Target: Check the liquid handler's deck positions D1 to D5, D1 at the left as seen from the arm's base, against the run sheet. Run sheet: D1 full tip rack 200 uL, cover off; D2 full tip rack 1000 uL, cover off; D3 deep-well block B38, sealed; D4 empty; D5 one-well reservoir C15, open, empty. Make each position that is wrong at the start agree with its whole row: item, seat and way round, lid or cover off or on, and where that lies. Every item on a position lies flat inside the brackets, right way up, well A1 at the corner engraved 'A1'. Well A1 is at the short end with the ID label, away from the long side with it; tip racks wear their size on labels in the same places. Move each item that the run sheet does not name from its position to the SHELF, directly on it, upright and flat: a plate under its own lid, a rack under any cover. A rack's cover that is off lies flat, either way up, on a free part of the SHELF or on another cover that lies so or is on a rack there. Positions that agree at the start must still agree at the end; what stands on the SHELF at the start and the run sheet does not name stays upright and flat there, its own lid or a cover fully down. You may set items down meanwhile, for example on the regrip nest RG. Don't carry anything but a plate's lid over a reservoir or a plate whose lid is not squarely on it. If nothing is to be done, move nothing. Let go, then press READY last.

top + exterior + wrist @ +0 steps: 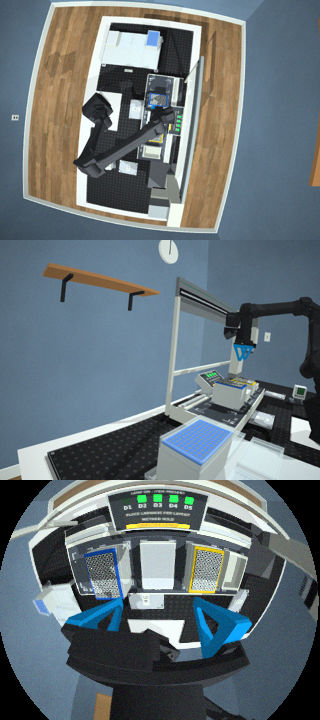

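Now: hand 30 mm past the yellow-rimmed tip rack, 130 mm to the left of it and 150 mm above it. The rest, counted from my hand: regrip nest 150 mm behind, 70 mm to the left, 250 mm below; blue-rimmed tip rack 10 mm ahead, 120 mm to the left, 130 mm below; white deep-well block 170 mm below.
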